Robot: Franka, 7 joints.
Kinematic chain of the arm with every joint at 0, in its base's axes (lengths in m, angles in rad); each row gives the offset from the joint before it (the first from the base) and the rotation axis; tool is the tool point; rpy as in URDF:
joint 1: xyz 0 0 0.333 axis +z
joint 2: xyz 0 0 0 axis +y
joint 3: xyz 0 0 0.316 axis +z
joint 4: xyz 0.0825 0 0 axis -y
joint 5: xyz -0.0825 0 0.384 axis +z
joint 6: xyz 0 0 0 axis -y
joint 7: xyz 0.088 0 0 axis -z
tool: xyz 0 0 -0.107 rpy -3.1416 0 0
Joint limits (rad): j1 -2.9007..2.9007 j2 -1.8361..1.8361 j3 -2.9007..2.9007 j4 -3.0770..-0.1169 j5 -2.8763..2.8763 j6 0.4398..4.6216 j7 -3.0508..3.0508
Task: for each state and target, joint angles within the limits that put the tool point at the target. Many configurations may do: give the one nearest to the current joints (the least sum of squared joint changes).
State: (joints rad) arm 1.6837 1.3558 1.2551 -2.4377 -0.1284 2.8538 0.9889
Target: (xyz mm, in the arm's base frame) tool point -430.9 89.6 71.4
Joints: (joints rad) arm 1.5404 1.3093 0.9989 -2.4548 -0.1023 2.8494 0.9889
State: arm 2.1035 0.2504 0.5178 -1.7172 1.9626 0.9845 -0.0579
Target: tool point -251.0 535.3 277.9
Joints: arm 1.7026 0.6097 0.1016 -1.9719 1.9360 1.0554 -0.0579
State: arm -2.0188 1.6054 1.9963 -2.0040 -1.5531 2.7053 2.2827
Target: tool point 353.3 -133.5 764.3
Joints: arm -1.8518 1.3891 2.3325 -2.1404 -1.5622 2.7703 2.2827
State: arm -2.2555 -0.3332 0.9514 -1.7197 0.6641 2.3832 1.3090
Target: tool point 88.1 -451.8 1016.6
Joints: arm -2.3036 -0.0303 0.9120 -1.0098 0.6380 2.5765 1.3090
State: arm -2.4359 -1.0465 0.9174 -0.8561 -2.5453 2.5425 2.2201
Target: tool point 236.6 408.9 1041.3
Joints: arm -1.7889 -0.9235 0.4648 -0.6458 -2.5380 2.4008 2.2201
